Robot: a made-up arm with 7 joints.
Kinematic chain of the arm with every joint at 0, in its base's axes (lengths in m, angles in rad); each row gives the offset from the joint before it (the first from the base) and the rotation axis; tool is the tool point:
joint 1: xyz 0 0.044 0 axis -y
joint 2: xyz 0 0.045 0 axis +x
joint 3: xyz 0 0 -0.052 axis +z
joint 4: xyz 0 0 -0.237 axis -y
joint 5: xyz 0 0 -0.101 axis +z
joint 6: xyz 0 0 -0.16 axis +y
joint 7: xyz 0 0 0 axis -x
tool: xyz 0 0 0
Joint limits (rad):
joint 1: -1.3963..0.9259
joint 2: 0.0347..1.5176
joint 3: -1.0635..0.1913
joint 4: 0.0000..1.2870
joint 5: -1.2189..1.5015
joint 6: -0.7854..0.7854
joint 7: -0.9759..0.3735
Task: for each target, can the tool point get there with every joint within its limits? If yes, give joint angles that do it. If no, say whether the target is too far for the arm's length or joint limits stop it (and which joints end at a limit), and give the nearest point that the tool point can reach.
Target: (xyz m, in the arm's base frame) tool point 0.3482 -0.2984 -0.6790
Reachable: no: too far | nearest point 0.2240 -0.0518 -0.4368 | short by 0.367 m
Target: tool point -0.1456 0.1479 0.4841
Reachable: no: joint limits stop it (at a limit: joint 1, joint 2, joint 3, joint 4) | nearest point 0.1252 0.4531 0.2136 | short by 0.490 m
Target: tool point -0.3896 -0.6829 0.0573
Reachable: no: too far | nearest point -0.3427 -0.1173 -0.1840 | short by 0.617 m
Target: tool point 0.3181 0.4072 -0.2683
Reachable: yes | joints 0.5761 0.8554 -0.6510 0.6201 -0.5007 0.2329 -0.5732
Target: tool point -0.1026 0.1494 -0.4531
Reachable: yes | joints -0.6950 0.3827 -0.4360 1.1045 -0.9515 -0.2676 -0.1310
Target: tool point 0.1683 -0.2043 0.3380
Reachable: no: joint limits stop it (at a limit: joint 1, joint 2, joint 4) | nearest point 0.4121 -0.0528 -0.0631 | short by 0.493 m
